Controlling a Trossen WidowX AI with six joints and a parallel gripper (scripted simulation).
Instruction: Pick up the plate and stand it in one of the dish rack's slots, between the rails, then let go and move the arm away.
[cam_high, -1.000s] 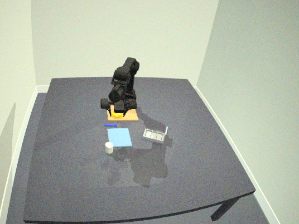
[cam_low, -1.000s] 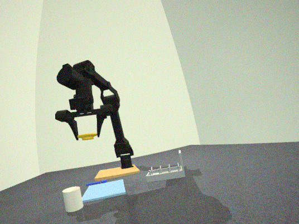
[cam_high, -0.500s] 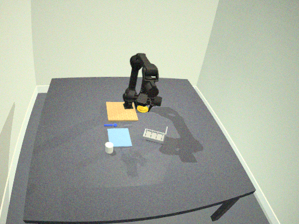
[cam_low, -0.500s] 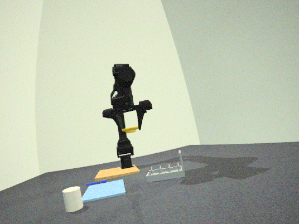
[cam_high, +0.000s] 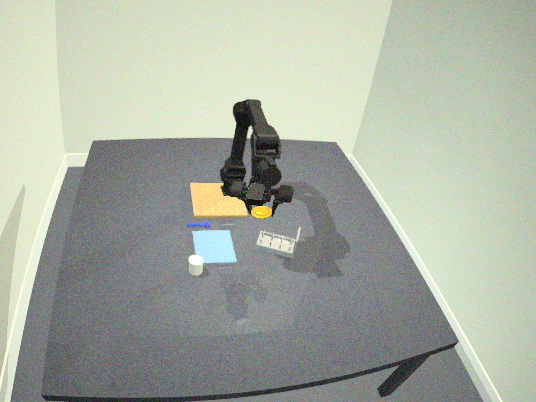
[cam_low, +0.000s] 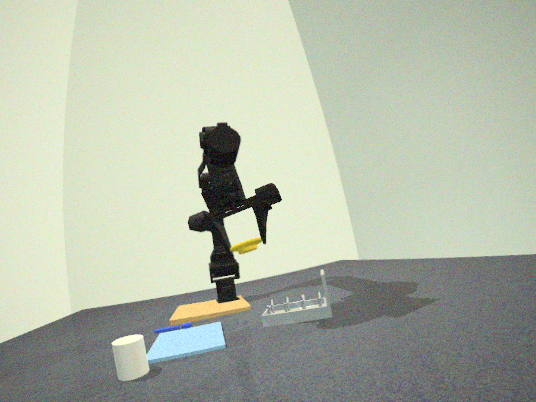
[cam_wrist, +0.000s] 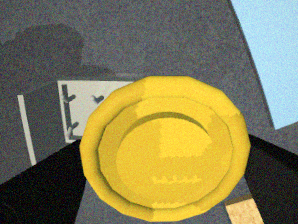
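The grey dish rack lies 80 mm to the left of my gripper tip and 130 mm below it. The rest, counted from my gripper tip: yellow plate (10 mm above); then small blue spoon (130 mm behind, 160 mm to the right, 150 mm below); then light blue mat (20 mm behind, 140 mm to the right, 150 mm below).
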